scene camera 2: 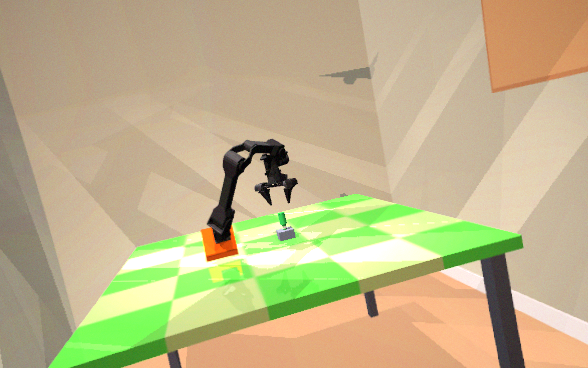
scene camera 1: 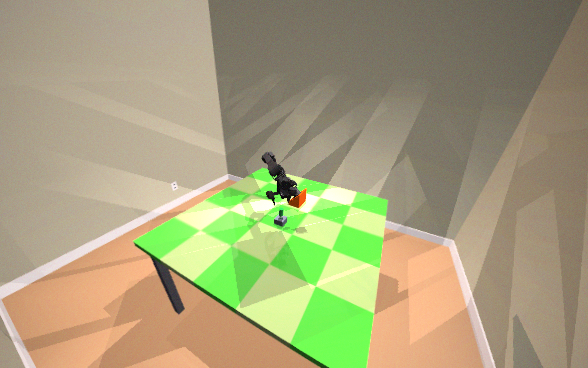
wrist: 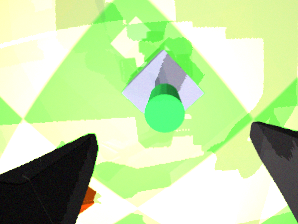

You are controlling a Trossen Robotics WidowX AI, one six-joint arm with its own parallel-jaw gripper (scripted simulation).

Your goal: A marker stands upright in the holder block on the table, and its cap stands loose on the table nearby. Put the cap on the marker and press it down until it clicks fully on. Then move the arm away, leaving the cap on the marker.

Observation:
My gripper [scene camera 2: 279, 204] is open and holds nothing. Further things: a green cap [wrist: 164, 112].
My gripper shows as well in the wrist view [wrist: 175, 136].

